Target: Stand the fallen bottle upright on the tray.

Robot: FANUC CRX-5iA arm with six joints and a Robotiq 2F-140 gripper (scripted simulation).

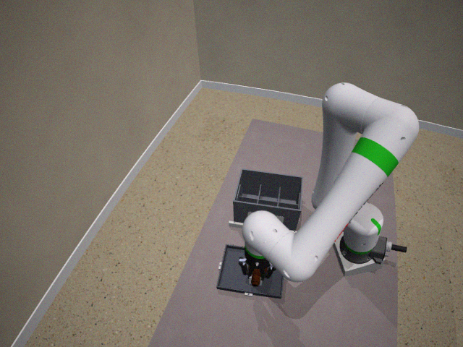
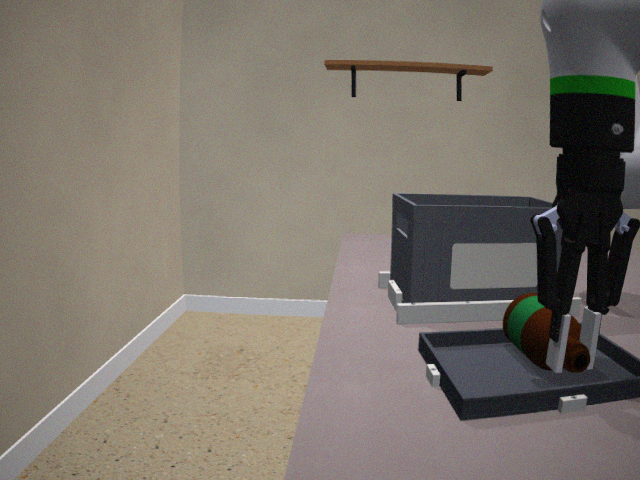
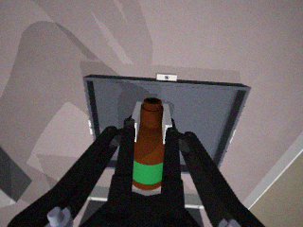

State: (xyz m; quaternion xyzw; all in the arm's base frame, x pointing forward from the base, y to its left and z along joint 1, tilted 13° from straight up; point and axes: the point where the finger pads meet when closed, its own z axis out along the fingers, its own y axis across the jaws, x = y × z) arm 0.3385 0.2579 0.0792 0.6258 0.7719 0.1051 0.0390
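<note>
The bottle lies 1 cm ahead of my hand, 5 cm to the right of it and 2 cm below it. The rest, counted from my hand: tray 3 cm ahead, 4 cm to the right, 5 cm below; then crate 8 cm ahead, 34 cm to the right, 2 cm above.
</note>
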